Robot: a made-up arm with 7 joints.
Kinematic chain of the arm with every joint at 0, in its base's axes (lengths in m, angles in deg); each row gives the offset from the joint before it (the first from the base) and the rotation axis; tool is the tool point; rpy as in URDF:
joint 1: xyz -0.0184 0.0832 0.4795 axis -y
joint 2: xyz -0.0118 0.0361 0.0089 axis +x
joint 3: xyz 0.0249 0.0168 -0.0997 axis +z
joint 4: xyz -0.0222 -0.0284 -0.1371 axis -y
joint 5: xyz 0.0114 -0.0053 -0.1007 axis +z
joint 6: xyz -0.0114 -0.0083 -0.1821 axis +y
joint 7: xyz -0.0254 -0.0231 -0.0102 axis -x
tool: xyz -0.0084 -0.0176 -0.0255 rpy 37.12 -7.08 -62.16
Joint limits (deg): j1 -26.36..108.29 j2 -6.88..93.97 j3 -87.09..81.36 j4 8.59..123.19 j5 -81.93..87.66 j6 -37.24..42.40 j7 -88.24..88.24
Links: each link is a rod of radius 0.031 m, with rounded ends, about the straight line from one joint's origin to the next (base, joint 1, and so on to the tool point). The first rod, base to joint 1, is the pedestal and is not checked.
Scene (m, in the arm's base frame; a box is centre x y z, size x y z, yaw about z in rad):
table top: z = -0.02
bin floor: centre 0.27 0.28 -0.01 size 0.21 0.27 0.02 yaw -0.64
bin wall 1: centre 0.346 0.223 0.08 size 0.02 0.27 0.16 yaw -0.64
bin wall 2: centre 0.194 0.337 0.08 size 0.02 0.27 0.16 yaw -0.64
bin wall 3: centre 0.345 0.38 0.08 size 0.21 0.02 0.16 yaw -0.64
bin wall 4: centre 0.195 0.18 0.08 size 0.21 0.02 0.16 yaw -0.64
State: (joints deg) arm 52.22 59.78 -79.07 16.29 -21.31 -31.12 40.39
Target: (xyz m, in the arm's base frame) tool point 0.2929 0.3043 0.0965
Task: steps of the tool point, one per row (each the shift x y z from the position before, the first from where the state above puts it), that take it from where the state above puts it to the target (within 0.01 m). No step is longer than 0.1 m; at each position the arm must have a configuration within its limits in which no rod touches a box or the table.
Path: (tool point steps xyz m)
1: 0.0426 -0.0440 -0.0109
2: 0.0349 -0.0521 -0.0028
3: 0.0252 -0.0581 0.0049
4: 0.0138 -0.0615 0.0118
5: 0.0014 -0.0624 0.0173
6: 0.0110 0.0063 -0.0454
7: 0.0035 0.0017 -0.0462
8: -0.0039 -0.0022 -0.0447
9: -0.0106 -0.0057 -0.0415

